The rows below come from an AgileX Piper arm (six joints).
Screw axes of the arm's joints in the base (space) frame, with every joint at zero. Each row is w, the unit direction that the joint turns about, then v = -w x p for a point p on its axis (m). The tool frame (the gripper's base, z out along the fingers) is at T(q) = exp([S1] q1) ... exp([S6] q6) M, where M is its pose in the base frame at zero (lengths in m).
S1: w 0 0 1 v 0 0 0
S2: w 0 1 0 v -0.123 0 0
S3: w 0 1 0 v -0.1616 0 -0.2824
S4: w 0.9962 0 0.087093 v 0 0.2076 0
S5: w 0 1 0 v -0.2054 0 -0.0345
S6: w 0.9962 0 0.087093 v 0 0.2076 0
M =
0.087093 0 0.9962 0.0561
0 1 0 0
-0.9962 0 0.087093 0.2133
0 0 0 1
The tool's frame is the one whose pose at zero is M.
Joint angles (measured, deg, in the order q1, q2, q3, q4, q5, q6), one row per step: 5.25, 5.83, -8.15, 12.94, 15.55, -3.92; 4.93, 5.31, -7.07, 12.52, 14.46, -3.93; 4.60, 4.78, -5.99, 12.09, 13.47, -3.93; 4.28, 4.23, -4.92, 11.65, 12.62, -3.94; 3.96, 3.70, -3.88, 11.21, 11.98, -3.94; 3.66, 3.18, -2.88, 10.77, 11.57, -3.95; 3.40, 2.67, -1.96, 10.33, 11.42, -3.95; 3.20, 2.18, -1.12, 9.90, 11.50, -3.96; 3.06, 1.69, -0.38, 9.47, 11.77, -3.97; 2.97, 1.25, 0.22, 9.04, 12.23, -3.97
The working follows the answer.
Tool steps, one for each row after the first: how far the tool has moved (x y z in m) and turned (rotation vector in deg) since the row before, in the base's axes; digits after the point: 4 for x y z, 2 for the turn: 0.0002, -0.0009, -0.0042, -0.35, -0.54, -0.61; 0.0001, -0.0008, -0.0043, -0.37, -0.45, -0.59; 0.0000, -0.0008, -0.0045, -0.40, -0.34, -0.54; 0.0000, -0.0007, -0.0046, -0.42, -0.15, -0.49; -0.0001, -0.0006, -0.0048, -0.45, 0.05, -0.41; -0.0002, -0.0005, -0.0047, -0.45, 0.24, -0.32; -0.0002, -0.0003, -0.0046, -0.46, 0.40, -0.22; -0.0003, -0.0002, -0.0043, -0.47, 0.49, -0.12; -0.0004, -0.0001, -0.0038, -0.47, 0.59, -0.04
Tool pose at each row, in the base's axes (x y z in m, rotation vector in deg; rounded; the steps above come from the unrounded poses): 0.0581, 0.0108, 0.2315, 0.27, 98.15, 13.21; 0.0582, 0.0100, 0.2273, 0.47, 97.63, 12.44; 0.0583, 0.0091, 0.2230, 0.65, 97.20, 11.68; 0.0583, 0.0084, 0.2185, 0.77, 96.88, 10.92; 0.0583, 0.0077, 0.2139, 0.85, 96.75, 10.20; 0.0582, 0.0071, 0.2091, 0.87, 96.82, 9.51; 0.0580, 0.0067, 0.2044, 0.83, 97.08, 8.90; 0.0578, 0.0064, 0.1998, 0.70, 97.51, 8.35; 0.0575, 0.0061, 0.1955, 0.49, 98.03, 7.86; 0.0571, 0.0060, 0.1916, 0.22, 98.65, 7.44

